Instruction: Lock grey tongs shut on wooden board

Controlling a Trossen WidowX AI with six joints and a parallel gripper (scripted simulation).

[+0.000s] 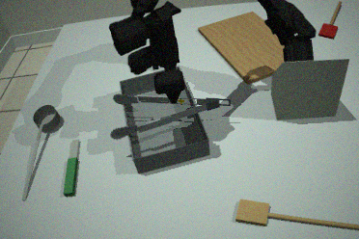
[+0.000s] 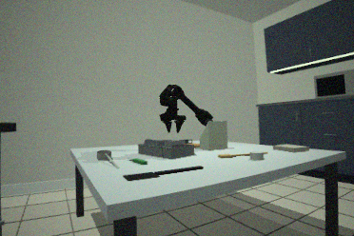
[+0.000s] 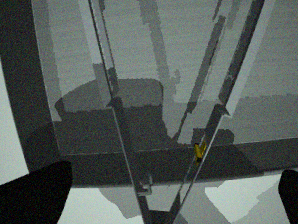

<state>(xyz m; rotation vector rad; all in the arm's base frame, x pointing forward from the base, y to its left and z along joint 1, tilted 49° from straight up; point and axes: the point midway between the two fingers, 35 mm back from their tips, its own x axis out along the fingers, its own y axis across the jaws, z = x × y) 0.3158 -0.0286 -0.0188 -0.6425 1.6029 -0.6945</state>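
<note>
Right now my gripper tip is 5 cm short of the roasting tin, 2 cm to the left of it and 10 cm above it. Round my gripper tip: green-handled tool 29 cm ahead, 8 cm to the left, 12 cm below; then red scraper 61 cm behind, 41 cm to the right, 12 cm below; then wooden board 27 cm behind, 34 cm to the right, 12 cm below.
</note>
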